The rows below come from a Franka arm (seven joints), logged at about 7 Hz.
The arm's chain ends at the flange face. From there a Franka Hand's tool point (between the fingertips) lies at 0.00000 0.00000 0.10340 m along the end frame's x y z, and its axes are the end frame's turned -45 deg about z.
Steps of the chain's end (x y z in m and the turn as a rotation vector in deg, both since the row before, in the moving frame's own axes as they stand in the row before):
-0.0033 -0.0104 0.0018 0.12 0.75 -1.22
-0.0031 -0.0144 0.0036 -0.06 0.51 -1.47
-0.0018 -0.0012 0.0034 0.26 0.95 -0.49
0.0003 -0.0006 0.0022 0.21 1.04 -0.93
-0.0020 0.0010 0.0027 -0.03 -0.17 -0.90
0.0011 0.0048 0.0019 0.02 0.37 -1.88
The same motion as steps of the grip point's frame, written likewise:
0.0061 -0.0089 0.0018 -0.45 0.62 -1.22
0.0086 -0.0117 0.0036 -0.40 0.32 -1.47
0.0011 -0.0012 0.0034 -0.49 0.86 -0.49
0.0022 0.0008 0.0022 -0.59 0.88 -0.93
-0.0024 -0.0009 0.0027 0.10 -0.14 -0.90
-0.0021 0.0046 0.0019 -0.25 0.28 -1.88

